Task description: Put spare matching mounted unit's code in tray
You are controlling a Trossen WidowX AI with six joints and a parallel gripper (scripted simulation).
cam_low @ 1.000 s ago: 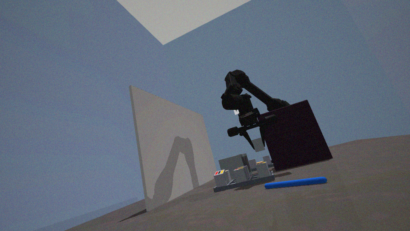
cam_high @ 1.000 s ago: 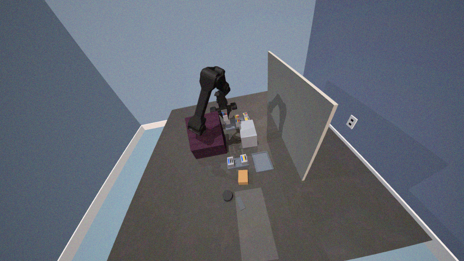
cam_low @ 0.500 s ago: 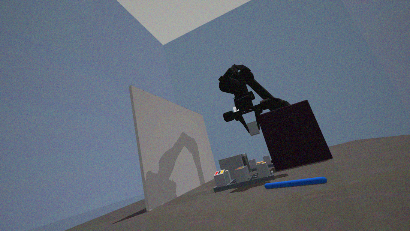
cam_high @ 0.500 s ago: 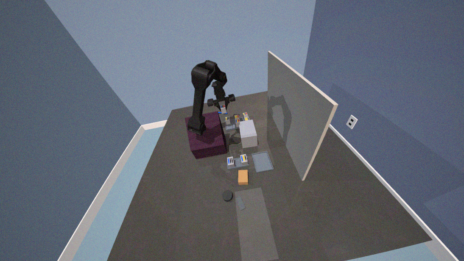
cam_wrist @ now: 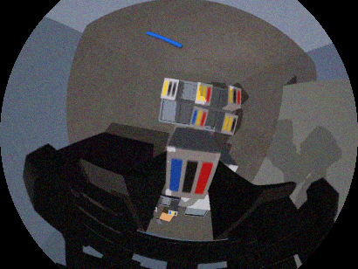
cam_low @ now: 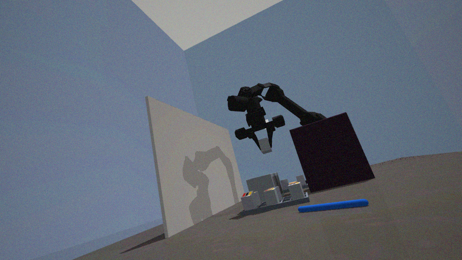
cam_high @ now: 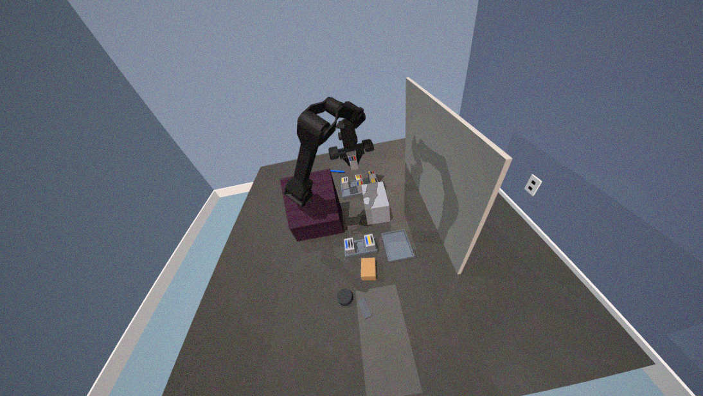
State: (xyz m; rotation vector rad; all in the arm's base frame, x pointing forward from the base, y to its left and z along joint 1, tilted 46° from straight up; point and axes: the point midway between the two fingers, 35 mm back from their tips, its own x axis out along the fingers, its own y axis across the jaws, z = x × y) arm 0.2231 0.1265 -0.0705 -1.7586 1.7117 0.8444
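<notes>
Now: gripper tip 110 mm short of the grey tray, 330 mm to the left of it and 180 mm above it. Round my gripper tip: tall panel (300 mm ahead, 130 mm to the right, 40 mm above); mounted unit (70 mm ahead, 120 mm to the right, 140 mm below); grey spare block (20 mm above).
</notes>
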